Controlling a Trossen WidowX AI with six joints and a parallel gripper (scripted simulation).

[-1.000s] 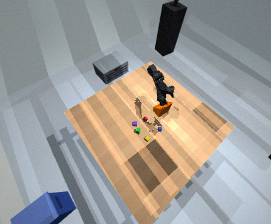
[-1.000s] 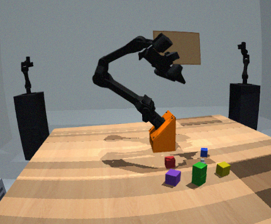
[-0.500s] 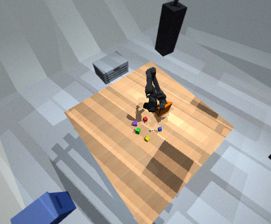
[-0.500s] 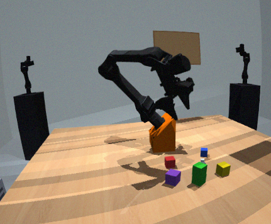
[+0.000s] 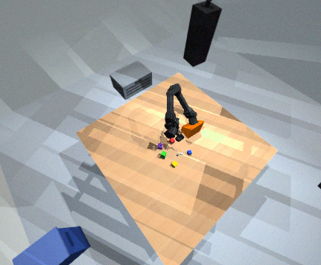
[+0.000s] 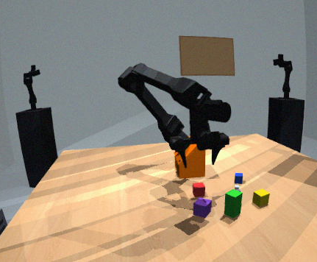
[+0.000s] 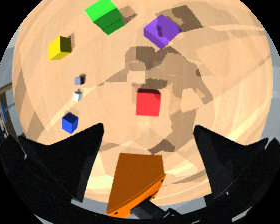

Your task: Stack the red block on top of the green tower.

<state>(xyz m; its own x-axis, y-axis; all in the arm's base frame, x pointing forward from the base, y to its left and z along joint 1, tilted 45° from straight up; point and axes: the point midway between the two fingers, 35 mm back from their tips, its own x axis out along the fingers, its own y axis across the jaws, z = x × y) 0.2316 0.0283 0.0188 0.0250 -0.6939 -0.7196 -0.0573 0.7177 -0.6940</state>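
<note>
Right now my gripper tip is 90 mm above the red block. Also, from my gripper tip: purple block: 120 mm ahead, 10 mm to the right, 90 mm below; then blue block: 70 mm behind, 170 mm to the left, 90 mm below; then white piece: 140 mm to the left, 100 mm below.
</note>
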